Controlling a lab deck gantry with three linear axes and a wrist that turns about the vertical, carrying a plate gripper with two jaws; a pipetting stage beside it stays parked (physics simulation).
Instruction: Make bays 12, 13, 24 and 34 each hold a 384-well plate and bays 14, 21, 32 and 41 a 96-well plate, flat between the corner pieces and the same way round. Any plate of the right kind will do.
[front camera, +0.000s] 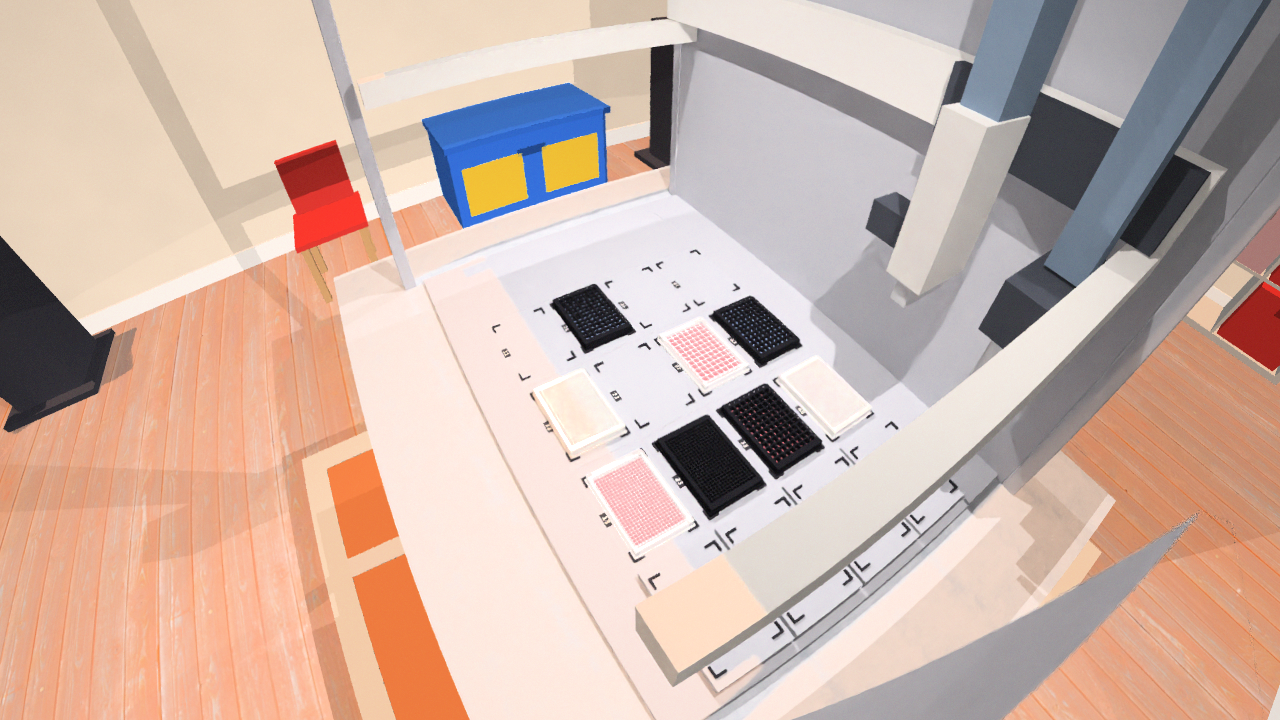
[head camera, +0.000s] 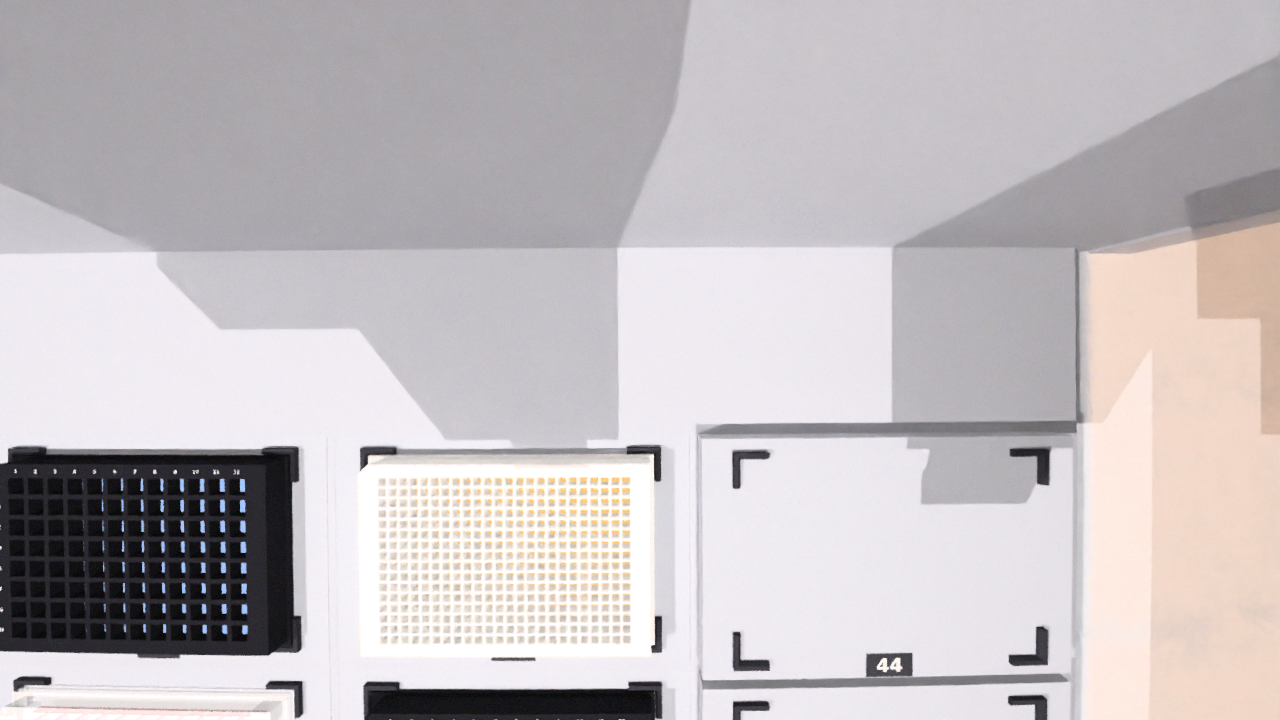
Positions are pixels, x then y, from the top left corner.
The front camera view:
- black 384-well plate: 717, 474
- pink-filled 96-well plate: 703, 354
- grey back wall: 787, 161
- bay 22: 651, 391
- bay 24: 815, 606
